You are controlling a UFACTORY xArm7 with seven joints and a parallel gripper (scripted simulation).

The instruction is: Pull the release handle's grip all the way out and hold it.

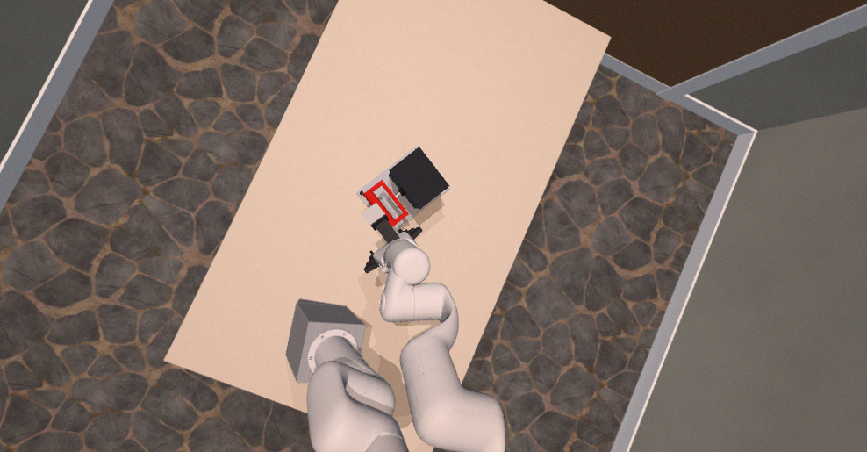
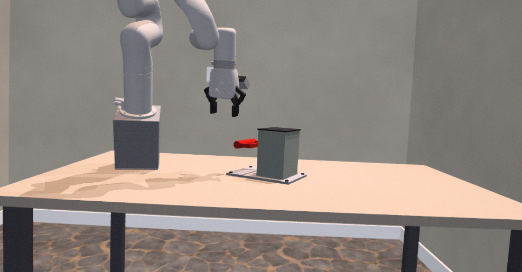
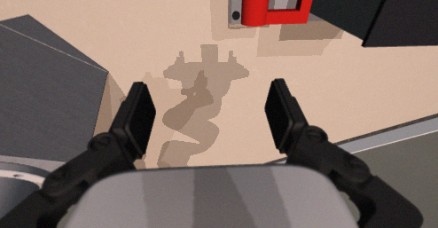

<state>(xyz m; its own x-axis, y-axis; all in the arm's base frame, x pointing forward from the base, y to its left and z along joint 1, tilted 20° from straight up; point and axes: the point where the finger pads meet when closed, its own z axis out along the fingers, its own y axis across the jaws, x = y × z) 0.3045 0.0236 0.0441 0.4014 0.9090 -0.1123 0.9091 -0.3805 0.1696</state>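
Now: hand 120 mm short of the red release handle grip, 40 mm to the right of it and 110 mm above it.
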